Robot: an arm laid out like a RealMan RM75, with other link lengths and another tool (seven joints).
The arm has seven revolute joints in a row. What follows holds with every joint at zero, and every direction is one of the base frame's. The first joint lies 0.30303 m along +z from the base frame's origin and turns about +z. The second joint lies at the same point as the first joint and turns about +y. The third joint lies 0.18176 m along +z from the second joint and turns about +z. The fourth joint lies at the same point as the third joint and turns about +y. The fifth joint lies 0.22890 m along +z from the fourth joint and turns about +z. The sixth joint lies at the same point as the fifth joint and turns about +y. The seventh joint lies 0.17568 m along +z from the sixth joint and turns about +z. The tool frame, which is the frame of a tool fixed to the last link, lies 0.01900 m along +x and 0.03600 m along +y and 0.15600 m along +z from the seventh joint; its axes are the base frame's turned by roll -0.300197, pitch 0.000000 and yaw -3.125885 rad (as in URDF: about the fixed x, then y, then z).
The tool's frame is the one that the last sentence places.
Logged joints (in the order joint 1, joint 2, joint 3, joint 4, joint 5, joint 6, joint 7), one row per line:
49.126 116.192 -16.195 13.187 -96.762 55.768 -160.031
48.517 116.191 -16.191 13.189 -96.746 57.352 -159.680
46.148 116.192 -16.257 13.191 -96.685 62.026 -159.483
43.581 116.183 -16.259 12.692 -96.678 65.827 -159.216
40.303 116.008 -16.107 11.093 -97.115 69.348 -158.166
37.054 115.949 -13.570 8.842 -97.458 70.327 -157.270
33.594 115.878 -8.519 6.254 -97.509 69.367 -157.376
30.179 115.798 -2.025 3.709 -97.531 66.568 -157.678
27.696 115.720 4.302 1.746 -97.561 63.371 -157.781
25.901 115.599 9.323 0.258 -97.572 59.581 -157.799
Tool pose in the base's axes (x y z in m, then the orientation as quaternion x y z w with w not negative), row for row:
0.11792 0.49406 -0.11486 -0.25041 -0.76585 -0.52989 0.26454
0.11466 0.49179 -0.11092 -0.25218 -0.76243 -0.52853 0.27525
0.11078 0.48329 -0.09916 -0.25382 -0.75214 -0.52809 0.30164
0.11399 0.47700 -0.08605 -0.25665 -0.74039 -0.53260 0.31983
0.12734 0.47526 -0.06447 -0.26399 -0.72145 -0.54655 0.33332
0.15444 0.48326 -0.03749 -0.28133 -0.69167 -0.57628 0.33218
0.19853 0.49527 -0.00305 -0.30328 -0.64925 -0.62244 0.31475
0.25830 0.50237 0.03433 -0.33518 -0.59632 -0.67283 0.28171
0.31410 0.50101 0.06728 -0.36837 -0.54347 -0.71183 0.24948
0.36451 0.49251 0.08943 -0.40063 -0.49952 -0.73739 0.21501
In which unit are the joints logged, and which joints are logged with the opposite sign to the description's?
The joints are logged in degrees. Opposite sign: joint 5.
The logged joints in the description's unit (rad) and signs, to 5 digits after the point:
0.85741 2.02793 -0.28266 0.23016 1.68882 0.97334 -2.79307
0.84678 2.02792 -0.28259 0.23019 1.68854 1.00098 -2.78694
0.80543 2.02793 -0.28374 0.23023 1.68747 1.08256 -2.78350
0.76063 2.02778 -0.28377 0.22152 1.68735 1.14890 -2.77884
0.70342 2.02472 -0.28112 0.19361 1.69498 1.21035 -2.76052
0.64671 2.02369 -0.23684 0.15432 1.70096 1.22744 -2.74488
0.58633 2.02245 -0.14868 0.10915 1.70185 1.21068 -2.74673
0.52672 2.02106 -0.03534 0.06473 1.70224 1.16183 -2.75200
0.48339 2.01970 0.07508 0.03047 1.70276 1.10603 -2.75380
0.45206 2.01758 0.16272 0.00450 1.70295 1.03988 -2.75411

